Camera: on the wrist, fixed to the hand. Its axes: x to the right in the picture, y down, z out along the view.
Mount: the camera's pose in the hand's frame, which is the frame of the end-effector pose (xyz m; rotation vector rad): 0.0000 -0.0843 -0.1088 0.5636 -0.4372 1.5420
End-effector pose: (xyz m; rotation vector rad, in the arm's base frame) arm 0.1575 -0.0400 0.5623 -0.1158 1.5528 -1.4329
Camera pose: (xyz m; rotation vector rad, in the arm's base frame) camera 0.0395 0.0118 0.6105 0.8653 0.4468 -0.4308
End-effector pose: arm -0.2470 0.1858 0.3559 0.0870 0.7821 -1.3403
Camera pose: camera -0.3716 0.2159 0.3058 0.6674 -0.1676 -0.0182
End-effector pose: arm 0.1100 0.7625 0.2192 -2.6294 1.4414 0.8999
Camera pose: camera 0.2274 0.7813 0.2885 -0.5418 2.7899 0.7104
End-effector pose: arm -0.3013 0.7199 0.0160 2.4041 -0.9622 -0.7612
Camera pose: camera -0.1919 0.7964 0.0496 1.0310 -2.8432 -0.3456
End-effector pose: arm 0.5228 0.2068 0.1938 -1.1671 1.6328 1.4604
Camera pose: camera 0.6099 0.1014 0.1782 0.9613 2.3843 1.5665
